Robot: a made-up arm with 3 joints.
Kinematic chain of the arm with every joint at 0, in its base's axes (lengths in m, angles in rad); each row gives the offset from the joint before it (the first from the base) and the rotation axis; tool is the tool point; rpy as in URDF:
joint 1: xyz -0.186 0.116 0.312 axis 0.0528 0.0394 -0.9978
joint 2: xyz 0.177 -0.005 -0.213 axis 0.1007 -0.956 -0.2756
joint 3: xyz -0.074 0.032 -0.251 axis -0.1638 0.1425 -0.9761
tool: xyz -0.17 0.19 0.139 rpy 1.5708 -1.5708 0
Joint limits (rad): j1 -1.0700..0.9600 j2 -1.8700..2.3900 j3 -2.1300..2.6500
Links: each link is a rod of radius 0.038 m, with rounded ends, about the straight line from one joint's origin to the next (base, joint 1, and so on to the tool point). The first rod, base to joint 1, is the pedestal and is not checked.
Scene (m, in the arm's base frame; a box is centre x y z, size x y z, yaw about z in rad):
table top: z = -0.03
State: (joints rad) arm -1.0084 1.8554 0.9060
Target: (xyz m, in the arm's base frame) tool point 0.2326 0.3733 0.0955
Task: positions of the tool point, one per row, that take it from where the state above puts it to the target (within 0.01 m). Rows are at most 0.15 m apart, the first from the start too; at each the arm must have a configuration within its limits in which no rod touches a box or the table.
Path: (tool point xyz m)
1: -0.0966 0.5438 0.1972
2: 0.0102 0.5277 0.1616
3: 0.1262 0.4736 0.1267
4: 0.2326 0.3733 0.0955

